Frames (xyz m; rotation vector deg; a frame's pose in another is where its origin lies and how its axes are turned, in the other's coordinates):
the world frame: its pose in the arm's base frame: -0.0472 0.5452 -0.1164 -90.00 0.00 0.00
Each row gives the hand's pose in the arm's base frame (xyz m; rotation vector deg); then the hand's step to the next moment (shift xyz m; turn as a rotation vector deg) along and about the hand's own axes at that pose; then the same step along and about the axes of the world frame.
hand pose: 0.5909 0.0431 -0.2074 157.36 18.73 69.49
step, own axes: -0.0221 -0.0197 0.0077 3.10 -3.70 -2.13
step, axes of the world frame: -0.0117 0.0248 0.0135 -0.09 -2.92 4.40
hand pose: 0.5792 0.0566 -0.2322 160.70 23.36 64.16
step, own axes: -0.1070 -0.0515 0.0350 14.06 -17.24 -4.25
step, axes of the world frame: -0.0612 0.1058 0.0198 3.21 -9.21 20.44
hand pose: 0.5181 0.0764 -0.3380 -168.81 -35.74 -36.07
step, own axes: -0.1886 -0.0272 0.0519 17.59 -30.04 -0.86
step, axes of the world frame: -0.1486 0.1243 -0.0382 2.30 -7.28 33.97
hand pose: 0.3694 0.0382 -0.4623 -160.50 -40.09 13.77
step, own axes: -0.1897 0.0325 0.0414 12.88 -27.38 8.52
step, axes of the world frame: -0.1600 0.0296 -0.1108 -2.67 1.95 31.26
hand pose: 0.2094 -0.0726 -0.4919 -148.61 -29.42 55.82
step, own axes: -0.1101 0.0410 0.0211 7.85 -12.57 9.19
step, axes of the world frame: -0.0828 -0.0297 -0.0807 -3.44 5.76 16.10
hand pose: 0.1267 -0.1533 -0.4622 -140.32 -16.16 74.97
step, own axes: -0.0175 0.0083 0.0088 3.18 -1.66 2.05
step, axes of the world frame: -0.0169 -0.0056 -0.0116 0.04 2.83 3.01
